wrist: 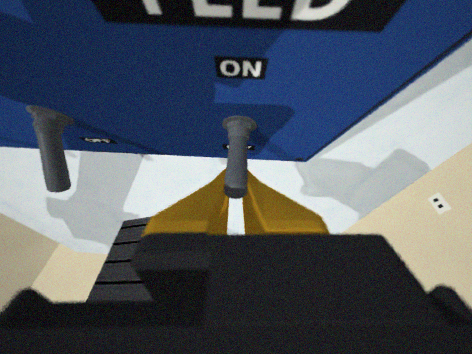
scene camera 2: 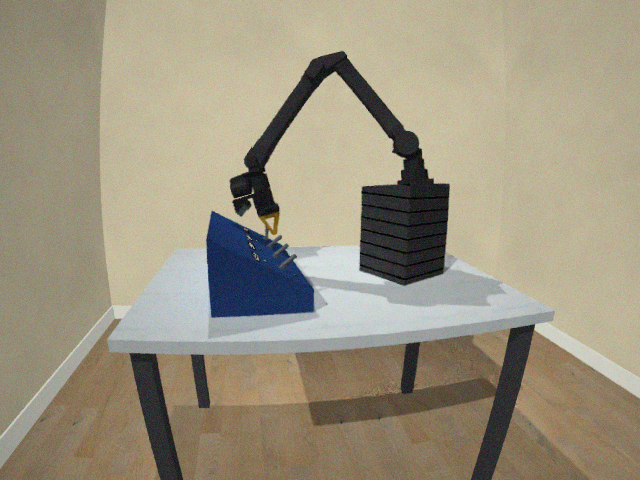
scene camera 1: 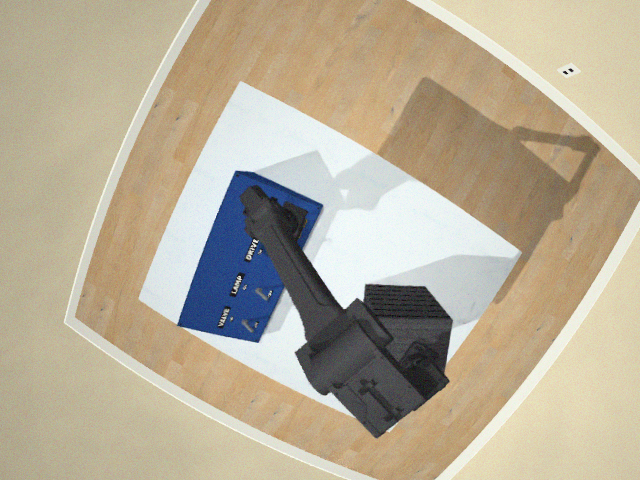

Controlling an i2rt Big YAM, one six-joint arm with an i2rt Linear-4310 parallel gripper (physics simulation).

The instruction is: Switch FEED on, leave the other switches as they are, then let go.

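Frame: origin at the arm's base, x ahead, y left, z up, level; metres.
Seen in the pictures: gripper, between the fingertips: (wrist: 235, 176) (scene camera 2: 274, 234) (scene camera 1: 300, 225); arm's base, origin of its link: (scene camera 2: 415, 184) (scene camera 1: 414, 365).
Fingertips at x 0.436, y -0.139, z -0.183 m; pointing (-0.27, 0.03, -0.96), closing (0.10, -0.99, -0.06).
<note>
Pixels of each thing's top centre, then the offset from my fingertips to it. "spot": a spot on its surface instead. Level surfaces: height alone.
- FEED lever, centre of its top: (wrist: 235, 194) (scene camera 2: 266, 224) dx +0.026, dy +0.001, dz +0.032 m
- label, a spot on its surface: (wrist: 241, 68) spot: dx +0.072, dy +0.005, dz +0.005 m
- DRIVE lever, centre of its top: (wrist: 33, 178) (scene camera 2: 275, 235) dx +0.004, dy +0.120, dz +0.020 m
- LAMP lever, centre of its top: (scene camera 2: 281, 243) (scene camera 1: 261, 297) dx -0.006, dy +0.239, dz +0.020 m
- VALVE lever, centre of its top: (scene camera 2: 288, 253) (scene camera 1: 247, 329) dx -0.015, dy +0.359, dz +0.020 m
- white table, height of its surface: dz -0.111 m
The blue switch panel (scene camera 1: 214, 268) (scene camera 2: 248, 289) (wrist: 150, 75) slopes on the table. The FEED lever (scene camera 2: 266, 231) (wrist: 237, 160) stands more upright than the other levers in scene camera 2. In the wrist view its tip points away from the ON label (wrist: 241, 68), and it partly covers the lower label. My gripper (scene camera 2: 274, 233) (wrist: 235, 176) is shut on the FEED lever; the lever hides the yellow fingertips in the wrist view. The DRIVE lever (scene camera 2: 273, 241) (wrist: 53, 155), LAMP lever (scene camera 1: 262, 293) (scene camera 2: 280, 251) and VALVE lever (scene camera 1: 248, 324) (scene camera 2: 287, 260) lean toward their OFF side.
The arm covers the FEED end of the panel in scene camera 1. The DRIVE lever stands close beside the fingers. The black ribbed arm base (scene camera 1: 408, 310) (scene camera 2: 403, 232) (wrist: 120, 265) stands on the white table (scene camera 1: 372, 227) (scene camera 2: 351, 330), across from the panel's low edge.
</note>
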